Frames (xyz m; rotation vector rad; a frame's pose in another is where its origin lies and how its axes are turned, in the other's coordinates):
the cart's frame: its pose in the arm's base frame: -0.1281 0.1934 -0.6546 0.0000 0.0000 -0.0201
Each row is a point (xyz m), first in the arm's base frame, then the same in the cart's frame.
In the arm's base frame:
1: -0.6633 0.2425 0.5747
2: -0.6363 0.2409 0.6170
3: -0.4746 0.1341 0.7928
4: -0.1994 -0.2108 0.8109
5: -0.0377 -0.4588 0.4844
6: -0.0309 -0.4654 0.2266
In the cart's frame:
1: -0.5361 0.0383 1.2293
2: -0.5091 0.0373 1.2716
3: -0.3452 -0.0663 1.4474
4: -0.0632 -0.4056 1.4655
5: 0.1035 -0.6503 1.1390
6: 0.1104 -0.6567 0.8812

